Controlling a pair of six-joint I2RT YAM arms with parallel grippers.
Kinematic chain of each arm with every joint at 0, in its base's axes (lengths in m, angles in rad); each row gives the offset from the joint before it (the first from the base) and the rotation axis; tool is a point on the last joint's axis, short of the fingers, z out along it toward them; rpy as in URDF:
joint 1: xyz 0 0 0.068 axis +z
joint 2: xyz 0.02 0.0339 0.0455 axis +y
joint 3: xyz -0.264 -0.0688 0 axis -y
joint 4: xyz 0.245 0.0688 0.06 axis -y
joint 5: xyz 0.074 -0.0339 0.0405 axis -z
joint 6: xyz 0.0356 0 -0.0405 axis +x
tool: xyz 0 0 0 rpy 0 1.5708 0
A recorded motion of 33 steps. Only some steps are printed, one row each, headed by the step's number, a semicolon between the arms.
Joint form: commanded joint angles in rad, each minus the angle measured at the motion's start. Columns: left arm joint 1, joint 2, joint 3, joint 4, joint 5, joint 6; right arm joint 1, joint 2, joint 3, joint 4, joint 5, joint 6.
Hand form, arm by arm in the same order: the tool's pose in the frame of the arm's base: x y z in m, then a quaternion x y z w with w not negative. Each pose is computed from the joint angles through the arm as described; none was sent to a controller.
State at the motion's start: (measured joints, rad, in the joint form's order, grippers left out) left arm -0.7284 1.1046 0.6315 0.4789 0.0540 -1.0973; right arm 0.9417 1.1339 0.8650 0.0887 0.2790 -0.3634
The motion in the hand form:
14: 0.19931 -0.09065 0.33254 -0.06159 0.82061 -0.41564 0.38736; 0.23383 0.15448 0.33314 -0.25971 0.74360 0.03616 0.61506
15: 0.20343 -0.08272 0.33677 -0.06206 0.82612 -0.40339 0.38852; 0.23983 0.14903 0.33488 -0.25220 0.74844 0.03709 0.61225
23: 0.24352 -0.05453 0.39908 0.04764 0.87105 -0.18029 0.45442; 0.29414 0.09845 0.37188 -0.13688 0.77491 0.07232 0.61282
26: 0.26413 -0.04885 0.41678 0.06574 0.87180 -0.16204 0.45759; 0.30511 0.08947 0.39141 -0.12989 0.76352 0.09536 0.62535
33: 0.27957 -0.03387 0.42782 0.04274 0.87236 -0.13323 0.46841; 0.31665 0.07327 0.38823 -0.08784 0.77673 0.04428 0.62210
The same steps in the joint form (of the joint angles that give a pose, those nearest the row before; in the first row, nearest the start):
14: 0.3572 -0.1363 0.2641 -0.7929 0.2951 0.3402; -0.3315 0.0584 0.0915 -0.1016 -0.0700 0.1388
15: 0.4011 -0.1238 0.2956 -0.8366 0.3174 0.3752; -0.3621 0.0672 0.1065 -0.1139 -0.0911 0.1475
23: 0.5372 0.0968 0.7263 -1.1976 0.1511 0.9019; -0.6149 0.1811 0.3255 -0.2051 -0.2455 0.3143
26: 0.5746 0.1944 0.8693 -1.2535 0.1675 0.9730; -0.6607 0.2151 0.4122 -0.2181 -0.3171 0.3385
33: 0.6324 0.2556 0.9598 -1.2755 0.1412 0.9916; -0.7091 0.2431 0.4312 -0.2321 -0.2313 0.3327

